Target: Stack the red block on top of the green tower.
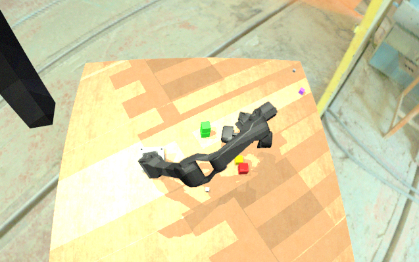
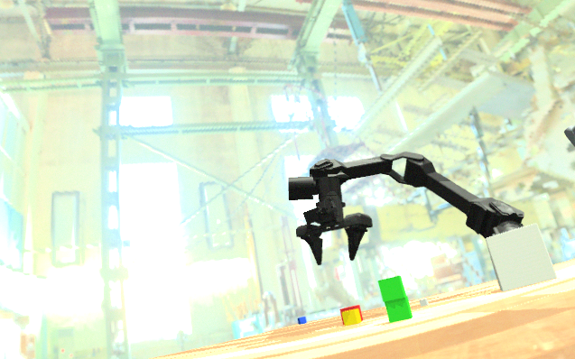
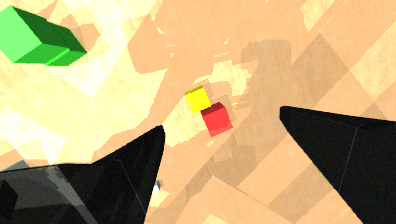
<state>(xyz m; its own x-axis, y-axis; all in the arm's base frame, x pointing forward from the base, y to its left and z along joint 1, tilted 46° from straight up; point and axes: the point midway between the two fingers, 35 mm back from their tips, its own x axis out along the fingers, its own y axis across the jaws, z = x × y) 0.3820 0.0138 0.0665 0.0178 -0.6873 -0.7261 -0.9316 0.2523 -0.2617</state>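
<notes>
Now: gripper tip 5 cm to the left of the red block and 12 cm above it. Also, from my gripper tip: yellow block: 1 cm behind, 13 cm below; then purple block: 45 cm ahead, 33 cm to the left, 13 cm below; then small white block: 17 cm behind, 11 cm to the right, 13 cm below.
</notes>
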